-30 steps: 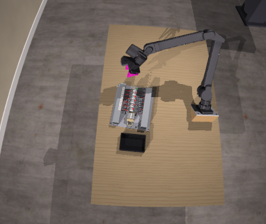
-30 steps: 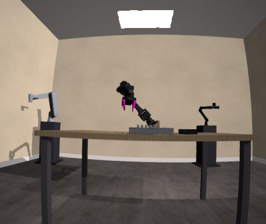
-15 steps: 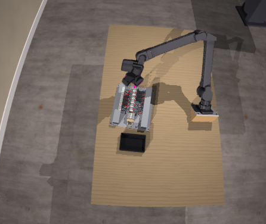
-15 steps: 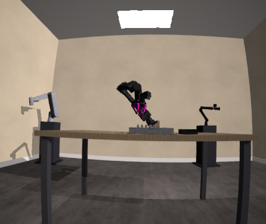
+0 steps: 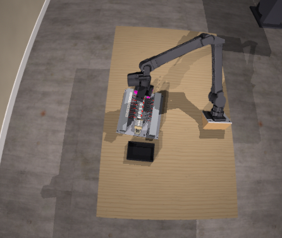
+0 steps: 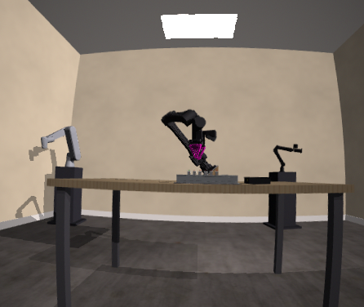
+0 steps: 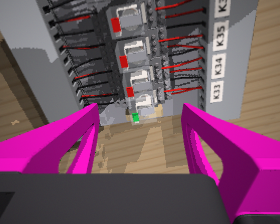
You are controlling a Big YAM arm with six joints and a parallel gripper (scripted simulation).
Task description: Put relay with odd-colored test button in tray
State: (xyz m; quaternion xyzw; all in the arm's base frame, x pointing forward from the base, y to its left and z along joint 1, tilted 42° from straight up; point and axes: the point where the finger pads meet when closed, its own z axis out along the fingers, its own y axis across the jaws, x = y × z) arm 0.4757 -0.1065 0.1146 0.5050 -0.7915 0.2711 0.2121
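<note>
Now: hand 1 cm past the relay, 4 cm to the left of it and 9 cm above it. The rest, counted from my hand: black tray: 4 cm ahead, 32 cm to the left, 12 cm below.
</note>
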